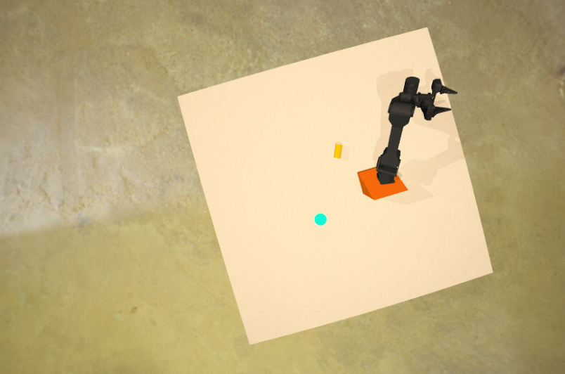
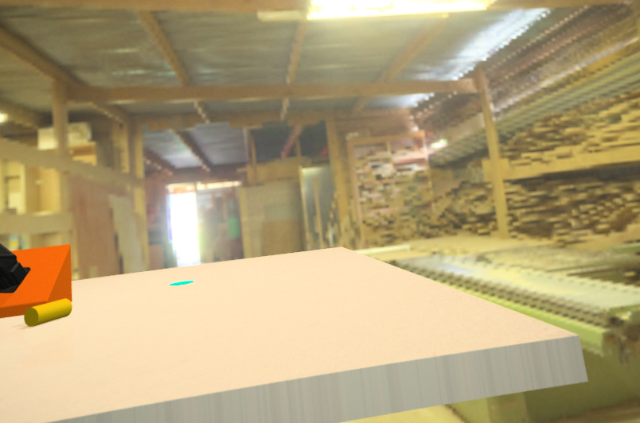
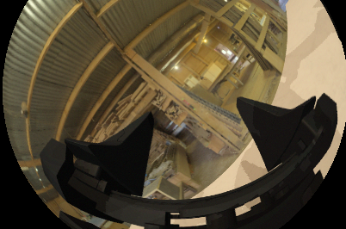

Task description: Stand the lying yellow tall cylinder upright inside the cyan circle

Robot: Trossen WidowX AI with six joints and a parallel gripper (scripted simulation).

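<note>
The yellow cylinder lies 52 cm ahead of my gripper tip, 15 cm to the left of it and 12 cm below it. Also, from my gripper tip: cyan circle: 65 cm ahead, 47 cm to the left, 14 cm below.
</note>
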